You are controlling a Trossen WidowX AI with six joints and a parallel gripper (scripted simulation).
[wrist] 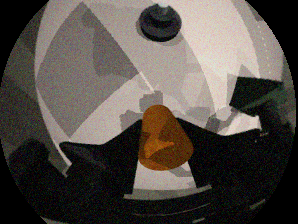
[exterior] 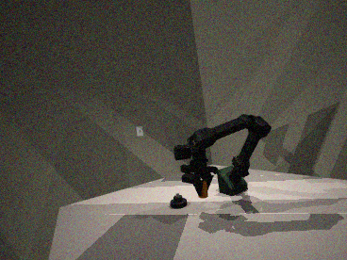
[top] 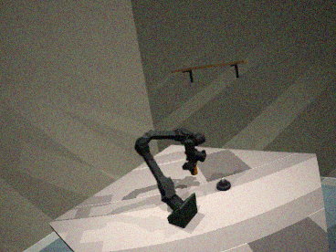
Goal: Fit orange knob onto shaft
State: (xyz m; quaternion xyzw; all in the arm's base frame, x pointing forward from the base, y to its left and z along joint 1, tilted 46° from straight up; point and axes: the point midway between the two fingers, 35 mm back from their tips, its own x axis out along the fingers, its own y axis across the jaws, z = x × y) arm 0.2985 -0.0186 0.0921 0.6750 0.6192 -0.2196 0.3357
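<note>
My gripper tip is now 180 mm to the left of the dark round pedestal and 60 mm above it. Round my gripper tip: orange knob (30 mm above).
</note>
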